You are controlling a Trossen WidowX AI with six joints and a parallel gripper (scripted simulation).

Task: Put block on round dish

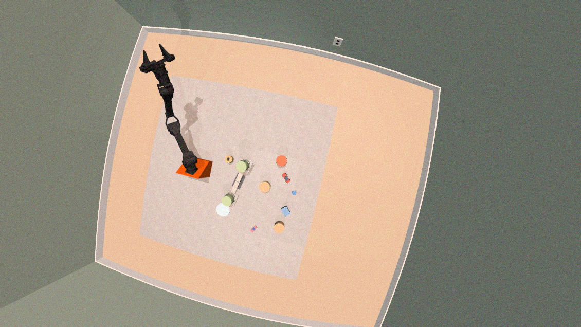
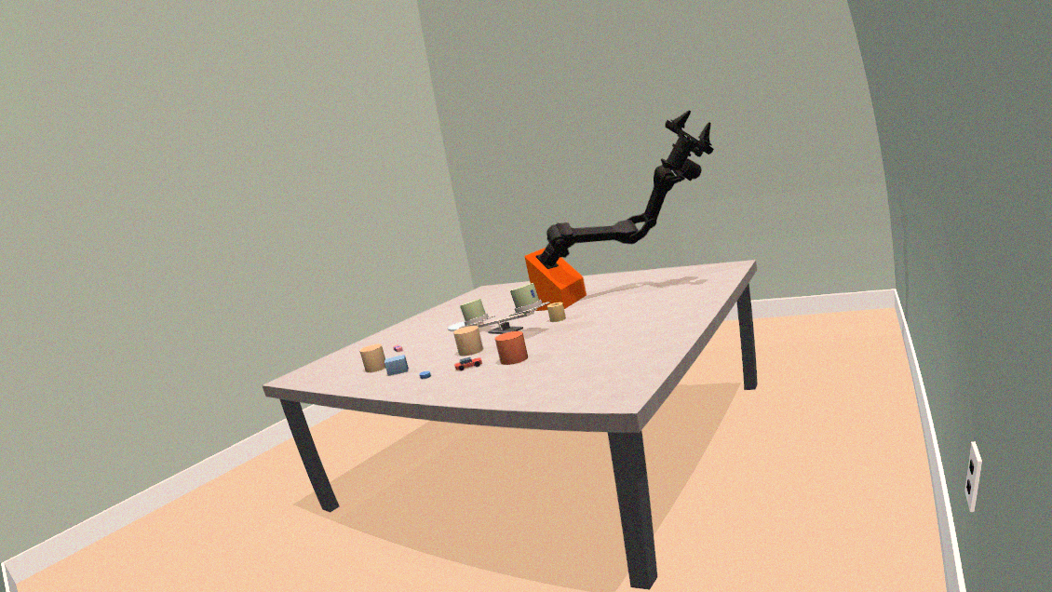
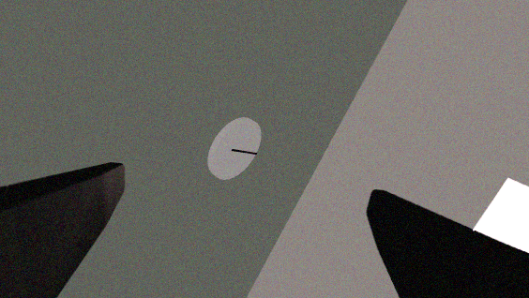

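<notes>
Now: the green block 710 mm to the right of my gripper tip, 510 mm below it and 500 mm ahead of it. Round my gripper tip: yellow ring 530 mm below, 450 mm to the right, 420 mm ahead; then white round dish 810 mm to the right, 550 mm below, 460 mm ahead; then red cylinder 780 mm ahead, 520 mm below, 340 mm to the right.
</notes>
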